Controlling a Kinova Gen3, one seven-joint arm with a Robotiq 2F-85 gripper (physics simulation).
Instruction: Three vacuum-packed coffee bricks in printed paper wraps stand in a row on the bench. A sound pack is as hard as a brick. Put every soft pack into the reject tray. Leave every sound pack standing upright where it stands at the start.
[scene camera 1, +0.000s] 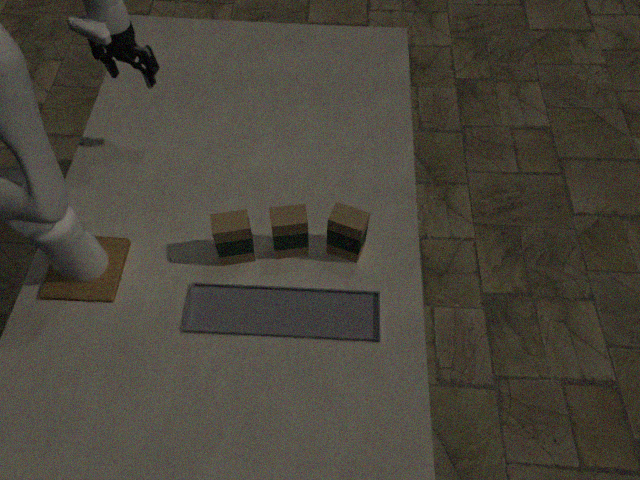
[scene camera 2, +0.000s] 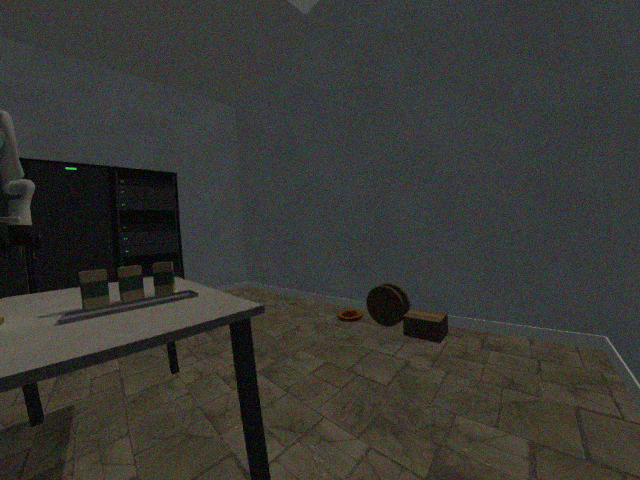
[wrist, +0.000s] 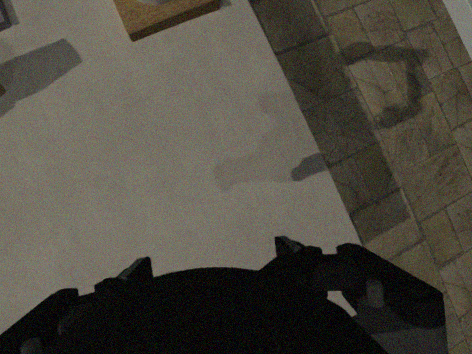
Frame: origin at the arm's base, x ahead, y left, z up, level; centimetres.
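Where they show: gripper, fingertip midpoint: (scene camera 1: 133, 80) (scene camera 2: 22, 259) (wrist: 215, 261); arm's base, origin of the base link: (scene camera 1: 87, 263).
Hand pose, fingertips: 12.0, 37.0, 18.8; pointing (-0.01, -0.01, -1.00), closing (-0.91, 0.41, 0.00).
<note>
Each offset is from my fingertips to the top centre of the thing, as dx, dy, dz. Level surfaces: height alone.
Three tan coffee packs with dark green bands stand upright in a row: a left pack @(+21.2, -36.3, -6.5) (scene camera 1: 233, 237) (scene camera 2: 94, 289), a middle pack @(+33.7, -35.6, -6.5) (scene camera 1: 288, 230) (scene camera 2: 130, 283) and a right pack @(+46.5, -36.9, -6.5) (scene camera 1: 347, 231) (scene camera 2: 163, 278), which is turned a little against the other two. Which packs are soft does not show. The grey-violet reject tray @(+31.4, -51.9, -19.2) (scene camera 1: 280, 312) (scene camera 2: 129, 306) lies in front of the row and is empty. My gripper (scene camera 1: 132, 79) (wrist: 215, 261) is open and empty, high above the bench at the far left, well away from the packs.
The arm's base stands on a wooden plate (scene camera 1: 119, 268) (wrist: 170, 20) at the left of the bench @(dz -20.5) (scene camera 1: 289, 403) (scene camera 2: 155, 330). On the floor behind the bench are a dark cabinet (scene camera 2: 72, 222), an orange ring (scene camera 2: 341, 314), a round spool (scene camera 2: 384, 305) and a wooden box (scene camera 2: 424, 326).
</note>
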